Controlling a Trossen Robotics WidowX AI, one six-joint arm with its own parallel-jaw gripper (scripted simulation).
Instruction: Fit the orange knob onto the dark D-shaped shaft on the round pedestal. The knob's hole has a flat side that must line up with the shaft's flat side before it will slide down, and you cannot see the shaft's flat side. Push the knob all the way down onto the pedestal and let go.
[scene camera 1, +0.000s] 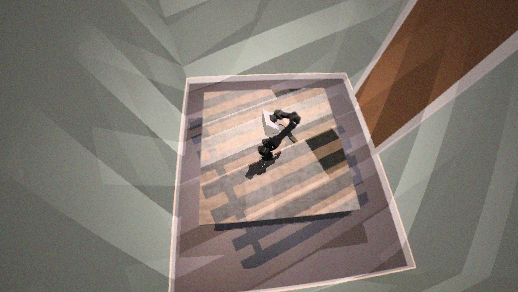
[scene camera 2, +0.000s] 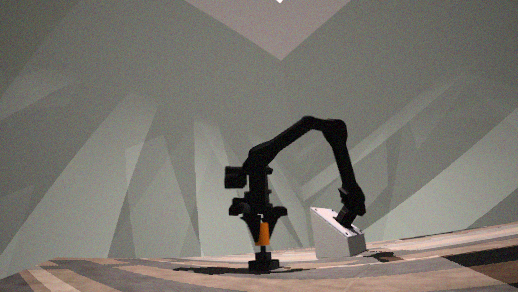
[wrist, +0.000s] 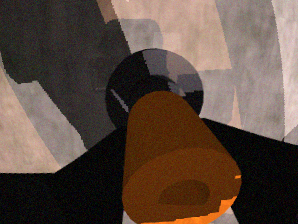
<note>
My gripper (scene camera 2: 262, 241) holds an orange knob (wrist: 172, 161). Also in view: a dark round pedestal (wrist: 142, 72).
My gripper is seen too in the wrist view (wrist: 162, 129).
</note>
